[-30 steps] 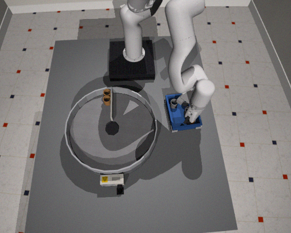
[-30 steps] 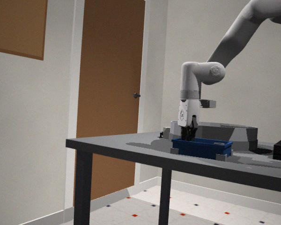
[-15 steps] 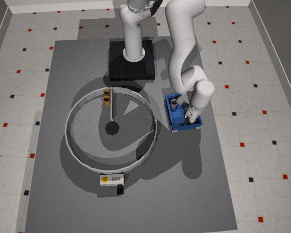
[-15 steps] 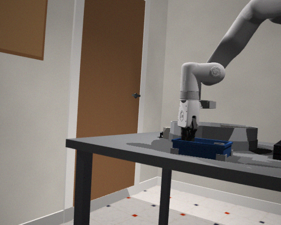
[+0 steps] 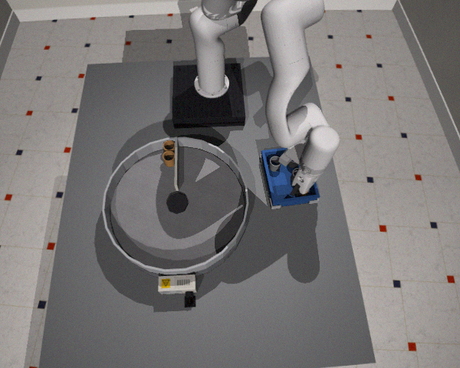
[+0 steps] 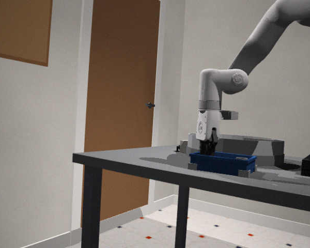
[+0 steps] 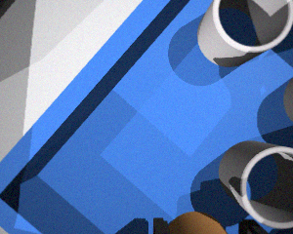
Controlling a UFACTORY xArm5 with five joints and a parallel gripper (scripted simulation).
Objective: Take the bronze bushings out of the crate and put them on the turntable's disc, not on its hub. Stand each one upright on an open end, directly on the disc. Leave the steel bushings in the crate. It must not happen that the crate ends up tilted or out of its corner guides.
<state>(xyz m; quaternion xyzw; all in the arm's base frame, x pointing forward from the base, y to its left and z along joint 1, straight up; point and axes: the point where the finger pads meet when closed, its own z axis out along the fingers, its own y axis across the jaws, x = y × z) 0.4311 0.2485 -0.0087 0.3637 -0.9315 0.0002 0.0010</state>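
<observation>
The blue crate is 5 cm behind my hand, 3 cm to the right of it and 2 cm below it. Round my hand: turntable disc: 39 cm to the right, 3 cm ahead, 1 cm above.
</observation>
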